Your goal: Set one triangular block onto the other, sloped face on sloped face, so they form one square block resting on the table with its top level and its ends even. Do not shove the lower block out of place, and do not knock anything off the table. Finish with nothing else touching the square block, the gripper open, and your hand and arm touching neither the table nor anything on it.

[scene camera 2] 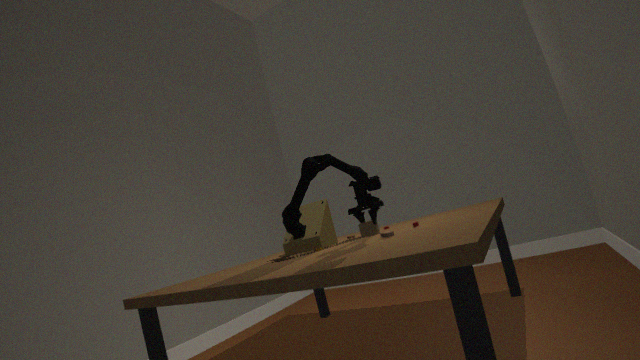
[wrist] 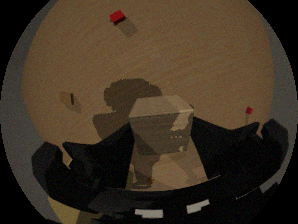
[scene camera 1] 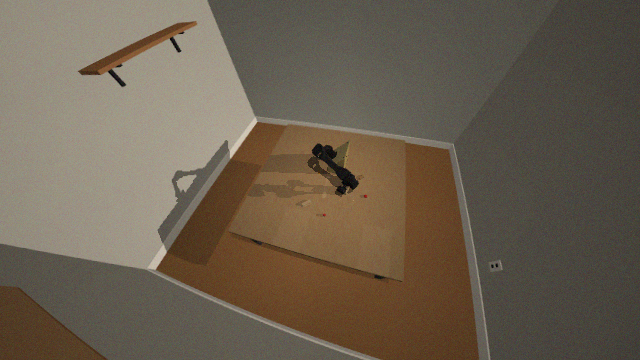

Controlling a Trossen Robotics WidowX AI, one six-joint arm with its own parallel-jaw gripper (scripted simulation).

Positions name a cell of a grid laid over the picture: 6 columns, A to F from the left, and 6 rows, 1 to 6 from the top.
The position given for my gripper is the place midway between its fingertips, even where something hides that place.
My gripper (wrist: D4) holds a tan triangular block (wrist: D4).
